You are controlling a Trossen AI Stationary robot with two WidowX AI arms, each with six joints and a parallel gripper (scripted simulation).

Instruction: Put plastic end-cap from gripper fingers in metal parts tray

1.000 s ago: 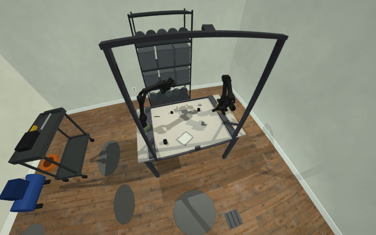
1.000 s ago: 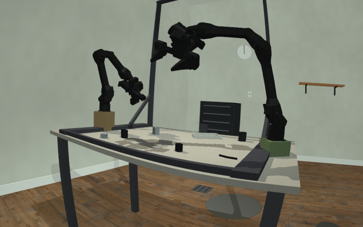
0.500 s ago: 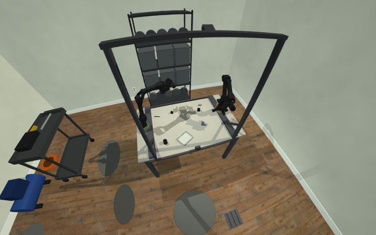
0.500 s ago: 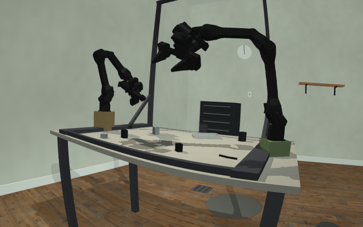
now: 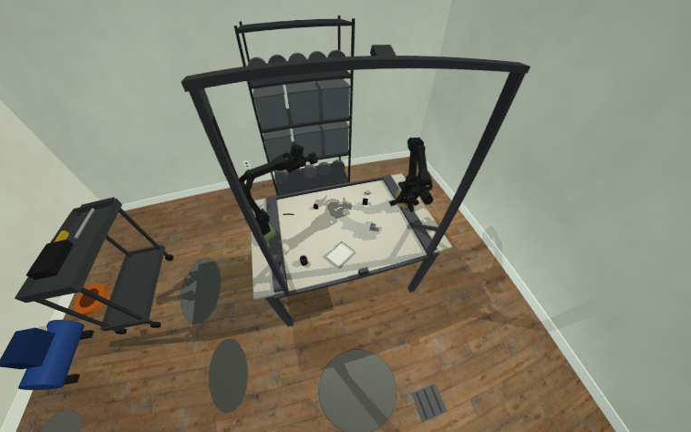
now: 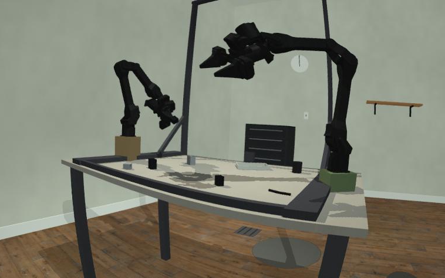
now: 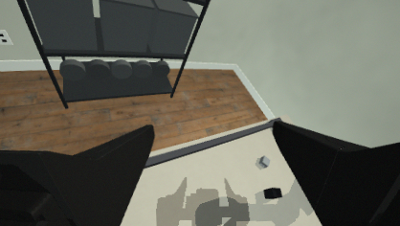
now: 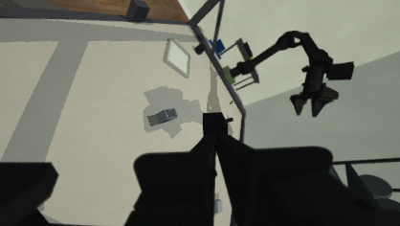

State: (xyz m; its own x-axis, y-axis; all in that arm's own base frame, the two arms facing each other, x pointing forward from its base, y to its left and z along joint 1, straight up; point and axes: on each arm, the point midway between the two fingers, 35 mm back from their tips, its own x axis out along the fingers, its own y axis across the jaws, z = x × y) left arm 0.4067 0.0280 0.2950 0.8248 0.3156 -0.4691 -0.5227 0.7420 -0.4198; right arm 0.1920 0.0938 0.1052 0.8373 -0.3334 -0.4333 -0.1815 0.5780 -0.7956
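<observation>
My left gripper is now 350 mm past the black plastic end-cap, 440 mm to the left of it and 150 mm above it. From my left hand the other things lie so: metal parts tray 480 mm behind, 70 mm to the right, 350 mm below.
Now: the black plastic end-cap 30 mm to the left of my right hand and 20 mm below it. Also, from my right hand: metal parts tray (120 mm behind, 400 mm to the left, 220 mm below).
</observation>
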